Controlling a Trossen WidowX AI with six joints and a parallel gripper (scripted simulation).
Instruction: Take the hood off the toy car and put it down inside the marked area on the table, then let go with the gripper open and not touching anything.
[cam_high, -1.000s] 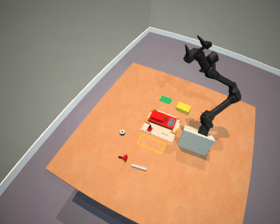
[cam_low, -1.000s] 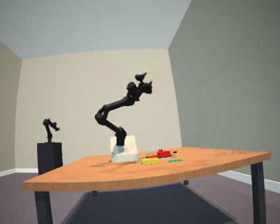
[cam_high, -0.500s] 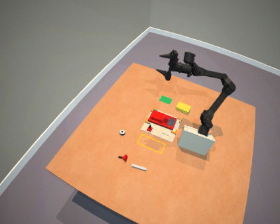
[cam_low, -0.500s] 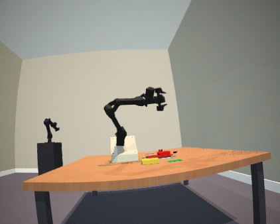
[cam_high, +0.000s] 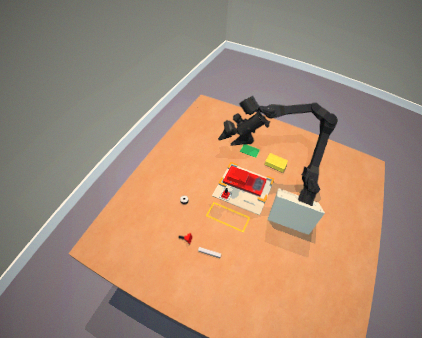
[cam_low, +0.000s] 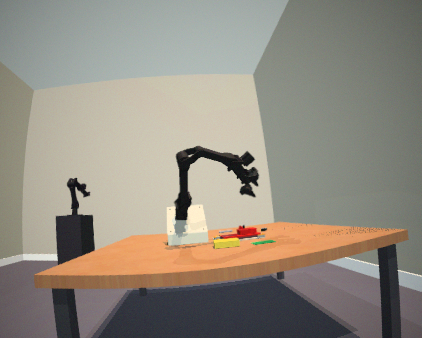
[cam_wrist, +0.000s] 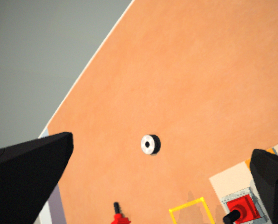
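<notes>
The red hood lies 21 cm below my gripper tip, 8 cm behind it and 2 cm to the right of it. Also, from my gripper tip: small wheel 24 cm below, 22 cm to the left, 8 cm ahead; green flat piece 25 cm below, 24 cm to the right, 6 cm behind; pale base plate 24 cm below, 13 cm behind, 1 cm to the right.
</notes>
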